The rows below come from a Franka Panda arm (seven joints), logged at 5 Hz.
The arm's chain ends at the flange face. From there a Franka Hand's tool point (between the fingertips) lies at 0.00 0.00 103.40 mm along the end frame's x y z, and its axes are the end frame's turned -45 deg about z.
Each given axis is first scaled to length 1.
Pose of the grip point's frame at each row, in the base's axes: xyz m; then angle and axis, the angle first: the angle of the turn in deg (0 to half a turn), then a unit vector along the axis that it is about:
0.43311, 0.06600, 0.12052, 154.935, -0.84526, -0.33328, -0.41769
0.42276, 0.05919, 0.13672, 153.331, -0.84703, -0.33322, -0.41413
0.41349, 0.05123, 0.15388, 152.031, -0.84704, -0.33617, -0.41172
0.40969, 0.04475, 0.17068, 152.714, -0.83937, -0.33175, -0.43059
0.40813, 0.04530, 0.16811, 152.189, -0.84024, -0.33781, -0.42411
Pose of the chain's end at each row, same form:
0.37814, 0.00154, 0.17980, 138.228, -0.94918, 0.01625, -0.31431
0.36954, -0.00714, 0.19554, 136.903, -0.95208, 0.01704, -0.30537
0.36188, -0.01680, 0.21219, 135.809, -0.95429, 0.01421, -0.29855
0.35483, -0.02293, 0.22637, 135.575, -0.94727, 0.01545, -0.32008
0.35499, -0.02315, 0.22452, 135.386, -0.95013, 0.00992, -0.31171

